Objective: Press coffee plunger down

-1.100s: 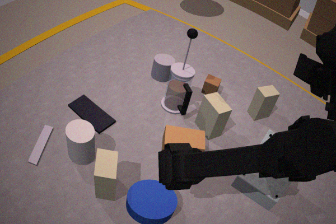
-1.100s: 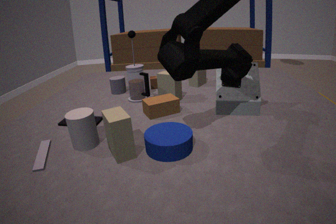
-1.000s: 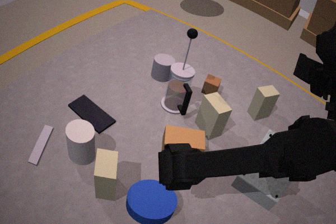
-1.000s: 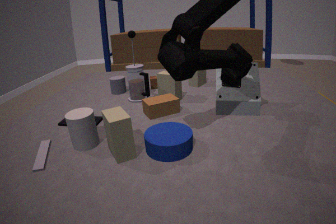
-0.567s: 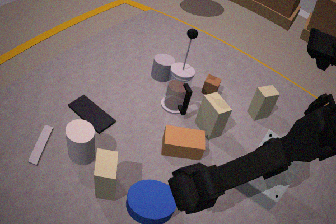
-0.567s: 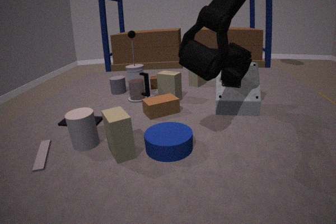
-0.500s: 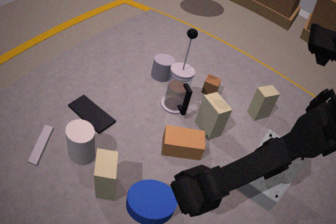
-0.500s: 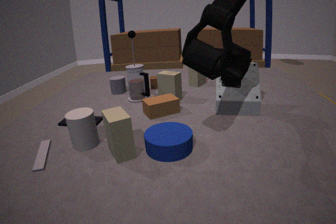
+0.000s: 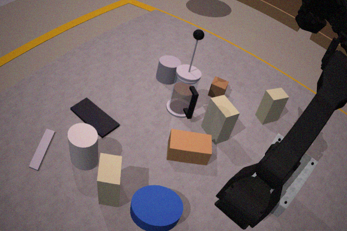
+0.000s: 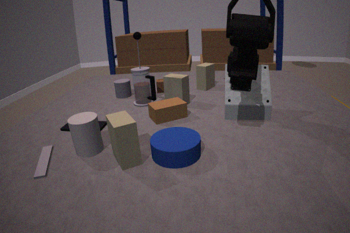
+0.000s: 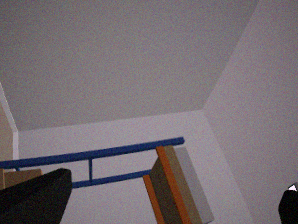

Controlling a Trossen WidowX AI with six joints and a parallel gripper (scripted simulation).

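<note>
Now: gripper tip 470 mm above the glass coffee press, 240 mm short of it and 50 mm to the left of it. The rest, counted from my gripper tip: orange box: 580 mm below, 120 mm ahead, 50 mm to the left; small brown box: 580 mm below, 230 mm ahead, 220 mm to the right; blue disc: 580 mm below, 260 mm to the left, 30 mm ahead.
</note>
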